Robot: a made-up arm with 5 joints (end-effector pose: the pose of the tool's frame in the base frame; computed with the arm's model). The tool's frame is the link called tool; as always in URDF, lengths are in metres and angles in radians. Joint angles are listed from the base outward.
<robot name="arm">
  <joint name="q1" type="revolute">
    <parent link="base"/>
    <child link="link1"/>
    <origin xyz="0 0 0.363"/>
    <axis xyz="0 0 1"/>
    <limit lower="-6.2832" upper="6.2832" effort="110" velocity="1.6"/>
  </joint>
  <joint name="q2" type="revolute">
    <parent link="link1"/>
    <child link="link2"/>
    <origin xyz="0 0 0" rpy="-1.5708 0 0"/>
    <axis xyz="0 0 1"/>
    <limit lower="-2.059" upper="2.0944" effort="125" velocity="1.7"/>
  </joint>
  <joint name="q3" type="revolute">
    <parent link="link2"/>
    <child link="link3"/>
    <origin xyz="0.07 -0.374 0"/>
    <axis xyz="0 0 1"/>
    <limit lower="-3.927" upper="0.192" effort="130" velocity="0.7"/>
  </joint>
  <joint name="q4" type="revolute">
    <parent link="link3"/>
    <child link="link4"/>
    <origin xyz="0.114 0.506 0"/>
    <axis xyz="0 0 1"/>
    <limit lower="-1.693" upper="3.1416" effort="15" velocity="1.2"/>
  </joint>
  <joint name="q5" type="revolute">
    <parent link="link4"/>
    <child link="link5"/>
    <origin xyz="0.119 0.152 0" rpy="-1.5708 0 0"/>
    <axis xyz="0 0 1"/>
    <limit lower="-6.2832" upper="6.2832" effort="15" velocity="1.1"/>
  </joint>
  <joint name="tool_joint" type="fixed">
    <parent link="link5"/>
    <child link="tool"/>
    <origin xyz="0 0 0"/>
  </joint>
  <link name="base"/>
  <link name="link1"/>
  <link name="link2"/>
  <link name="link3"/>
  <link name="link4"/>
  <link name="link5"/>
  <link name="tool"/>
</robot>
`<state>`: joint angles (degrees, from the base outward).
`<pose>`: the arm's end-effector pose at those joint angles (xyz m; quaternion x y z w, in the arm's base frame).
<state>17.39 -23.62 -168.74 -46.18 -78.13</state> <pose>-0.4744 -0.1486 1.1814 -0.3287 -0.3620 0.7526 0.4410</pose>
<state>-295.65 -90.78 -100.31 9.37 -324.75</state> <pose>-0.3063 -0.6379 1.0509 0.0145 0.0038 -0.6454 0.7637</pose>
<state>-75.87 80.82 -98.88 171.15 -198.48</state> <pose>0.1149 -0.4565 -0.0105 -0.1117 -0.2041 -0.7133 0.6611</pose>
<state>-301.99 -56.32 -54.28 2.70 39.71</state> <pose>0.1426 0.2283 1.0734 -0.5810 -0.0936 -0.5319 0.6089</pose>
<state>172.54 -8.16 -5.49 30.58 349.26</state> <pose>-0.3133 0.0410 0.0983 -0.0283 0.9887 -0.0233 0.1454</pose>
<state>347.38 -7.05 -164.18 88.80 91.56</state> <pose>0.1507 -0.0337 1.3582 -0.4622 0.5935 -0.5086 0.4188</pose>
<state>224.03 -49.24 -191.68 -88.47 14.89</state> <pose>0.5106 0.4936 0.6151 -0.2426 0.9335 0.1298 0.2298</pose>
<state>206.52 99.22 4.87 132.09 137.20</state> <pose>0.0900 0.0449 0.4301 -0.3873 -0.2678 0.8733 0.1249</pose>
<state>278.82 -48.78 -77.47 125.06 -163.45</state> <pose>0.0349 -0.2249 0.9037 0.7531 0.6578 -0.0056 0.0088</pose>
